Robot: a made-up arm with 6 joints. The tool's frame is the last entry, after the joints.
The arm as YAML. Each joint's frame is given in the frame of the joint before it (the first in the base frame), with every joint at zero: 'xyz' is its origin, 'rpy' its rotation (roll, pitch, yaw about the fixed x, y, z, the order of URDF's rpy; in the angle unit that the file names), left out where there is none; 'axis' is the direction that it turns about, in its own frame. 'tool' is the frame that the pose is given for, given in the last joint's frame.
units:
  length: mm
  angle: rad
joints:
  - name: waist
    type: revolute
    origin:
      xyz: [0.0, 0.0, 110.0]
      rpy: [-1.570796, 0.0, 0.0]
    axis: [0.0, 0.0, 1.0]
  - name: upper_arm
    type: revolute
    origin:
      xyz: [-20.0, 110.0, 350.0]
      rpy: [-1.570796, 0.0, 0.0]
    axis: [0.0, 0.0, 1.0]
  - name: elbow
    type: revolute
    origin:
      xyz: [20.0, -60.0, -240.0]
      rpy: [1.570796, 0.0, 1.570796]
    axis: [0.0, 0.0, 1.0]
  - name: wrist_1
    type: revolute
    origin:
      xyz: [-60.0, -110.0, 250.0]
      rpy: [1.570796, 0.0, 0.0]
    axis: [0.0, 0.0, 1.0]
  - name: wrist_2
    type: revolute
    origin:
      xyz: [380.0, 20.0, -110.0]
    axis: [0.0, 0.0, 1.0]
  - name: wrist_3
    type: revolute
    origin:
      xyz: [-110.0, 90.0, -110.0]
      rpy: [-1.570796, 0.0, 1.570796]
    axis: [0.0, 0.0, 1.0]
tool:
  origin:
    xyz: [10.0, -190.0, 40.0]
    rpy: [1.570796, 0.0, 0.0]
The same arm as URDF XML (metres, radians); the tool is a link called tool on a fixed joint. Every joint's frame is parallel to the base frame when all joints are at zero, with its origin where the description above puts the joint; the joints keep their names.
<robot name="arm">
  <joint name="waist" type="continuous">
    <parent link="base"/>
    <child link="link1"/>
    <origin xyz="0.0000 0.0000 0.1100" rpy="0.0000 0.0000 0.0000"/>
    <axis xyz="0 1 0"/>
  </joint>
  <joint name="upper_arm" type="continuous">
    <parent link="link1"/>
    <child link="link2"/>
    <origin xyz="-0.0200 0.3500 -0.1100" rpy="0.0000 0.0000 0.0000"/>
    <axis xyz="0 0 -1"/>
  </joint>
  <joint name="elbow" type="continuous">
    <parent link="link2"/>
    <child link="link3"/>
    <origin xyz="0.0200 0.0600 0.2400" rpy="0.0000 0.0000 0.0000"/>
    <axis xyz="1 0 0"/>
  </joint>
  <joint name="wrist_1" type="continuous">
    <parent link="link3"/>
    <child link="link4"/>
    <origin xyz="0.2500 0.0600 0.1100" rpy="0.0000 0.0000 0.0000"/>
    <axis xyz="0 0 1"/>
  </joint>
  <joint name="wrist_2" type="continuous">
    <parent link="link4"/>
    <child link="link5"/>
    <origin xyz="0.0200 -0.3800 -0.1100" rpy="0.0000 0.0000 0.0000"/>
    <axis xyz="0 0 1"/>
  </joint>
  <joint name="wrist_3" type="continuous">
    <parent link="link5"/>
    <child link="link6"/>
    <origin xyz="0.0900 0.1100 -0.1100" rpy="0.0000 0.0000 0.0000"/>
    <axis xyz="0 1 0"/>
  </joint>
  <joint name="tool_joint" type="fixed">
    <parent link="link6"/>
    <child link="tool"/>
    <origin xyz="0.0100 0.0400 0.1900" rpy="0.0000 0.0000 0.0000"/>
  </joint>
  <link name="base"/>
  <link name="link1"/>
  <link name="link2"/>
  <link name="link3"/>
  <link name="link4"/>
  <link name="link5"/>
  <link name="link6"/>
  <link name="tool"/>
</robot>

